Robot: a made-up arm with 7 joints.
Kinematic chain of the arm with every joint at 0, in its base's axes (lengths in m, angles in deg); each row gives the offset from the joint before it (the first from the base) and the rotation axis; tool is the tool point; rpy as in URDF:
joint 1: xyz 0 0 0.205 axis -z
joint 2: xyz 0 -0.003 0.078 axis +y
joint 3: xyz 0 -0.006 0.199 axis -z
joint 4: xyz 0 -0.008 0.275 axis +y
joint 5: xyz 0 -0.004 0.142 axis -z
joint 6: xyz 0 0 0.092 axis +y
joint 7: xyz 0 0 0.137 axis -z
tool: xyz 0 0 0 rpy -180 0 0
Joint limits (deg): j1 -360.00..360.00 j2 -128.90..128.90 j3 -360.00..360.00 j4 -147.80..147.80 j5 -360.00..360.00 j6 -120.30..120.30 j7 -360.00..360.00
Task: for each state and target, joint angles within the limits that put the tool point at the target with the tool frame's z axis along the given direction. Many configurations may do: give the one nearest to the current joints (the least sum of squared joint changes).
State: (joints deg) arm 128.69 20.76 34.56 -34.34 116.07 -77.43 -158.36
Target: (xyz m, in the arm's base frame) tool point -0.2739 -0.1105 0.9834 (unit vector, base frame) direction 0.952 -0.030 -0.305
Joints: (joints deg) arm 169.09 20.43 56.22 -31.30 147.97 -77.87 -158.36
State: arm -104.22 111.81 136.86 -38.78 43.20 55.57 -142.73
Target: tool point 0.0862 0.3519 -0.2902 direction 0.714 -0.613 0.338
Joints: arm -56.96 128.78 183.09 -62.16 77.42 74.72 -142.73
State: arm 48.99 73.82 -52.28 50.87 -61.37 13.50 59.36
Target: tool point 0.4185 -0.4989 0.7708 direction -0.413 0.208 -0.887
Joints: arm 59.36 57.18 -90.37 20.14 -94.39 32.29 59.36
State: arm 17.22 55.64 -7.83 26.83 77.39 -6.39 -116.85
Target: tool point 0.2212 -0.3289 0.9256 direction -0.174 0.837 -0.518
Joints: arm 33.27 9.99 15.41 53.87 104.36 27.57 -116.85
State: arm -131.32 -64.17 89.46 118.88 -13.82 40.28 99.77
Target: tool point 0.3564 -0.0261 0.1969 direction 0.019 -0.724 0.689
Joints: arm -139.27 -67.07 131.24 128.25 -8.18 7.64 99.77
